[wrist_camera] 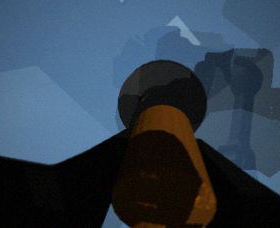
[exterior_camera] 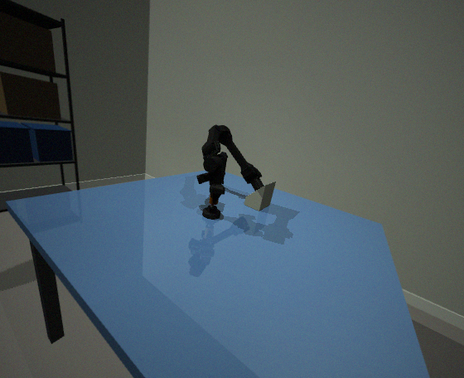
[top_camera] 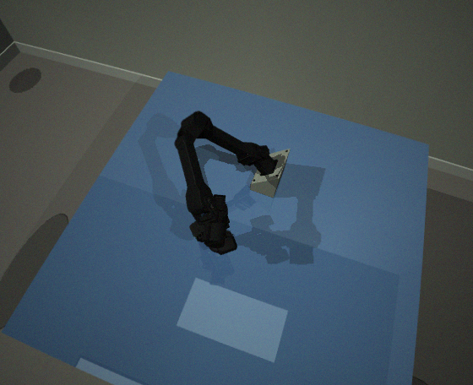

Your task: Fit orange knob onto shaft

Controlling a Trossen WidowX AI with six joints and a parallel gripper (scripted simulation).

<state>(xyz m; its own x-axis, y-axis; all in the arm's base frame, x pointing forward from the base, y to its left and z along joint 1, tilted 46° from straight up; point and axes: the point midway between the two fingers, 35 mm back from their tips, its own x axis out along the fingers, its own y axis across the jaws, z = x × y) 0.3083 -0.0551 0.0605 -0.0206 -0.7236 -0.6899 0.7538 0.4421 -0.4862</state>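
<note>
The orange knob lies 30 mm above my gripper tip. Round my gripper tip: round dark pedestal: 40 mm below.
</note>
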